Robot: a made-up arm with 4 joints. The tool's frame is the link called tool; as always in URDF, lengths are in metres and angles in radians. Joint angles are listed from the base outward. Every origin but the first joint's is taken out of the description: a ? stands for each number. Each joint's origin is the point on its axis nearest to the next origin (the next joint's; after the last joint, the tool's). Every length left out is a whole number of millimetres.
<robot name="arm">
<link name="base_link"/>
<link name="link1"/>
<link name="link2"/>
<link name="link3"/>
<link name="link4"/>
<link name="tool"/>
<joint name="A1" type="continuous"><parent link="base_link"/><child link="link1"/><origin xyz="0.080 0.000 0.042" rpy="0.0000 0.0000 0.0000"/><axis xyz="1 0 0"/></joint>
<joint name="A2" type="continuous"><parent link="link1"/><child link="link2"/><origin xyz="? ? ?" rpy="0.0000 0.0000 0.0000"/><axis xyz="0 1 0"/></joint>
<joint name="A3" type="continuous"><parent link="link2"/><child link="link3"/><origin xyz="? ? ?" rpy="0.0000 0.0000 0.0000"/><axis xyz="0 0 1"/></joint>
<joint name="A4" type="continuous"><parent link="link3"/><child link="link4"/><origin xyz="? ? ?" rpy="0.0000 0.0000 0.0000"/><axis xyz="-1 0 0"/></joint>
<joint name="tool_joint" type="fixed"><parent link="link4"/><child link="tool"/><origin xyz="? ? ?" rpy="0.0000 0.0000 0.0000"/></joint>
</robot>
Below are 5 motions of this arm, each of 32 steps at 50 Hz.
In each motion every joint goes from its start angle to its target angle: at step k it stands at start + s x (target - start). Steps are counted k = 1, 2, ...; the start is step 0. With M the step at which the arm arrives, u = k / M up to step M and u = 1 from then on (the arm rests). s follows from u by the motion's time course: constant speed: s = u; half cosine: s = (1 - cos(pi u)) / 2; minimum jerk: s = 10 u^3 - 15 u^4 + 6 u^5.
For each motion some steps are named. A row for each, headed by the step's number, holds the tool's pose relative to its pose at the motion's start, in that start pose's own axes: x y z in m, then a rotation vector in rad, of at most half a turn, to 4 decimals.
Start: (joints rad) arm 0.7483 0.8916 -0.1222 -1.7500
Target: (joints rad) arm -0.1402 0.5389 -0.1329 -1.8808
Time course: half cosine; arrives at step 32
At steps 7, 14, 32:
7: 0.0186 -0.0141 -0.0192 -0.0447 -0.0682 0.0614
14: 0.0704 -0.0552 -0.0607 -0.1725 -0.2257 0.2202
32: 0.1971 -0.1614 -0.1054 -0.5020 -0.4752 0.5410

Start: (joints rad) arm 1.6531 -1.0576 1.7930 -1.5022
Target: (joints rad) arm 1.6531 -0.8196 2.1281 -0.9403
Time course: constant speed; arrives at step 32
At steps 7, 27, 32:
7: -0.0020 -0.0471 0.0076 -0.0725 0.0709 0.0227
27: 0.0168 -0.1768 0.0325 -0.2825 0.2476 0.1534
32: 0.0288 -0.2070 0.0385 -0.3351 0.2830 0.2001

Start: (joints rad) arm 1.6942 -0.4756 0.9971 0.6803
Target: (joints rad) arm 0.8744 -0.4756 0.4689 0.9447
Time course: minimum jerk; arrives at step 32
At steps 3, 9, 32:
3: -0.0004 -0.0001 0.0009 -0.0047 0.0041 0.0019
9: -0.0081 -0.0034 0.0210 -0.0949 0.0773 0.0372
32: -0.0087 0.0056 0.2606 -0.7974 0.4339 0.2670

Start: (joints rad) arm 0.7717 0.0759 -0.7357 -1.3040
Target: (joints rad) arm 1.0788 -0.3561 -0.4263 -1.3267
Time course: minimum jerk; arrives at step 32
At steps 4, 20, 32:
4: 0.0006 0.0020 0.0007 0.0087 0.0046 0.0032
20: 0.0323 0.0870 0.0455 0.3799 0.1653 0.1713
32: 0.0466 0.1157 0.0710 0.5153 0.2026 0.2501

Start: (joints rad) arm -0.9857 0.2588 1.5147 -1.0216
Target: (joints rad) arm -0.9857 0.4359 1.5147 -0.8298
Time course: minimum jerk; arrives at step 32
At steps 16, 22, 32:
16: -0.0009 -0.0374 -0.0114 -0.0075 0.0028 -0.0041
22: -0.0017 -0.0606 -0.0203 -0.0123 0.0048 -0.0066
32: -0.0021 -0.0735 -0.0259 -0.0150 0.0060 -0.0079

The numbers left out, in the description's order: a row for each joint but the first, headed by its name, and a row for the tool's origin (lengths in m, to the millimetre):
A2: 0.000 0.259 0.216
A3: 0.073 0.000 0.106
A4: 0.030 -0.325 0.000
tool: 0.000 -0.072 -0.377

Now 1 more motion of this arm.
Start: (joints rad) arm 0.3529 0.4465 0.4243 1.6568
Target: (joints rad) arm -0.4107 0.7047 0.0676 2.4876
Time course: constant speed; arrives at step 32
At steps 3, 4, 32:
3: -0.0195 -0.0447 0.0251 -0.1272 0.0587 0.0554
4: -0.0250 -0.0595 0.0351 -0.1698 0.0777 0.0746
32: 0.0728 -0.2632 0.5131 -1.3482 0.5062 0.7679

